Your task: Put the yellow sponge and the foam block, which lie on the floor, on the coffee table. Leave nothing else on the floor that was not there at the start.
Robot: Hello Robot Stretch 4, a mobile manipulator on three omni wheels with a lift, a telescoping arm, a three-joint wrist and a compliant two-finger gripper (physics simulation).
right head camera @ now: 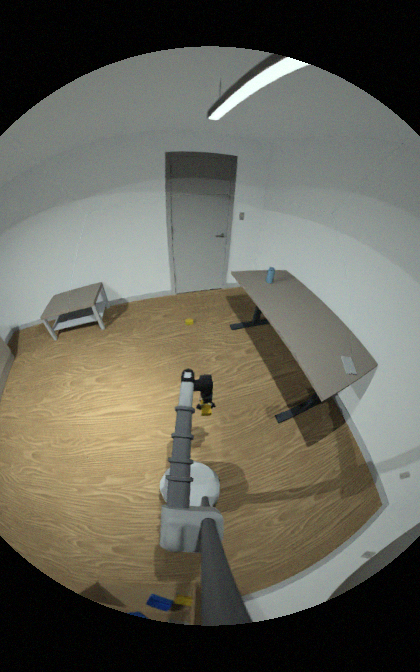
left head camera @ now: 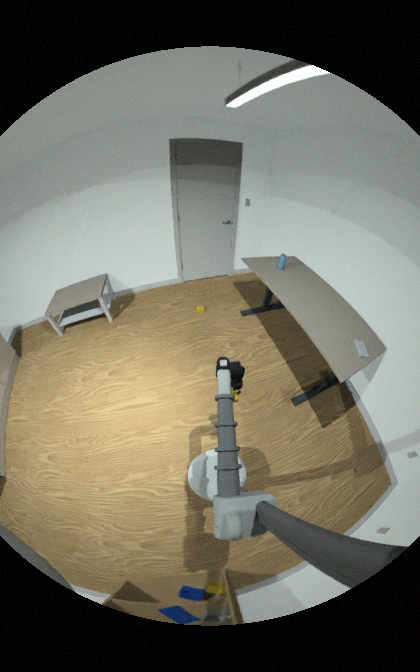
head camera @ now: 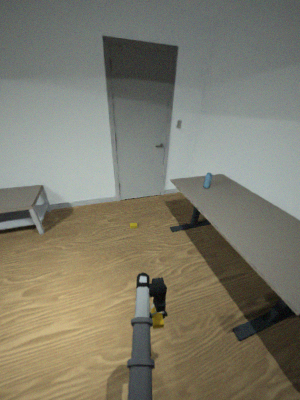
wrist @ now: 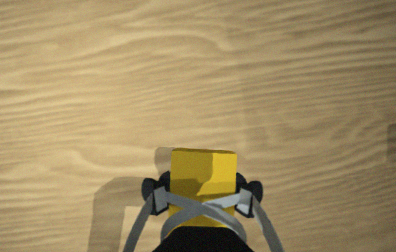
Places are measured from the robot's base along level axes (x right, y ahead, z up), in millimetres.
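Pixels of known places: gripper, fingertip midpoint: [right head camera: 205,407] [head camera: 156,317] [wrist: 202,186]; robot's base at its link origin: [right head camera: 190,486] [left head camera: 215,473].
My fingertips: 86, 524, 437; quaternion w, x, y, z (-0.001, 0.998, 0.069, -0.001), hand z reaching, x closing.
Observation:
For each thing: its top centre in the pictures, then the offset to it from my fingertips, as dx, dy, dz. Level surfaces: height alone.
- low coffee table at its surface level: dz -16
- long desk at its surface level: dz +254
- blue can at its top centre: [right head camera: 271,267] [left head camera: 283,254] [head camera: 209,173] +600, +1187, +420
- pale flat thing at its top centre: [right head camera: 348,364] [left head camera: 361,347] +999, +143, +264
My gripper [head camera: 158,315] [left head camera: 235,393] [right head camera: 206,405] [wrist: 202,186] is shut on a yellow block [head camera: 158,321] [left head camera: 235,397] [right head camera: 206,411] [wrist: 195,167], gripped by its two sides. I cannot tell whether this is the sponge or the foam block. It is held above the wooden floor. A second, small yellow block [head camera: 133,225] [left head camera: 200,309] [right head camera: 189,322] lies on the floor ahead, short of the door. The low coffee table [head camera: 20,196] [left head camera: 77,295] [right head camera: 75,299], with a brown top and pale legs, stands at the left near the wall, away from the gripper.
A long desk [head camera: 235,220] [left head camera: 320,310] [right head camera: 305,325] with dark feet stands at the right, bearing a blue can [head camera: 207,180] [left head camera: 282,261] [right head camera: 270,275] and a pale flat thing [left head camera: 361,348] [right head camera: 348,365]. Blue things [left head camera: 191,593] [right head camera: 159,602] and yellow things [left head camera: 215,588] [right head camera: 183,600] lie in wooden furniture behind the base.

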